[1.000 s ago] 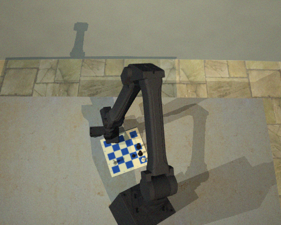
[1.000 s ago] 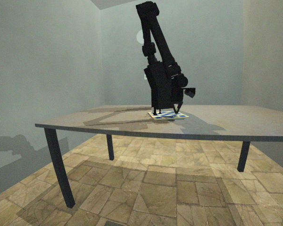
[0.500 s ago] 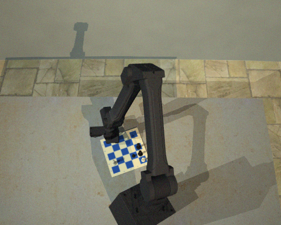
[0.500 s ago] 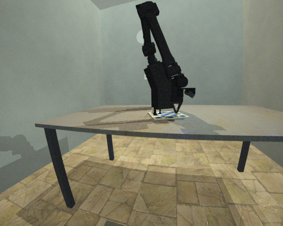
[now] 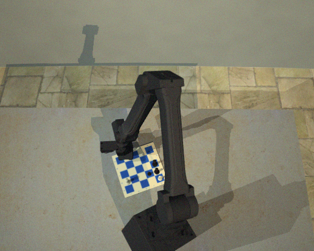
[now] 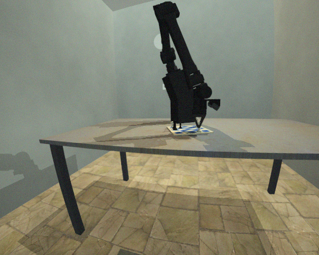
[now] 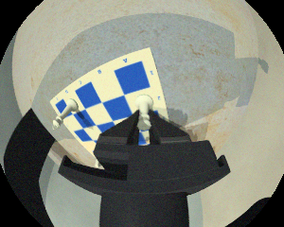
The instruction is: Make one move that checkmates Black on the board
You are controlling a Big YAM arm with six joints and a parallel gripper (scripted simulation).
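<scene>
Right now my hand is 70 mm past the chessboard, 50 mm to the left of it and 30 mm above it.
</scene>
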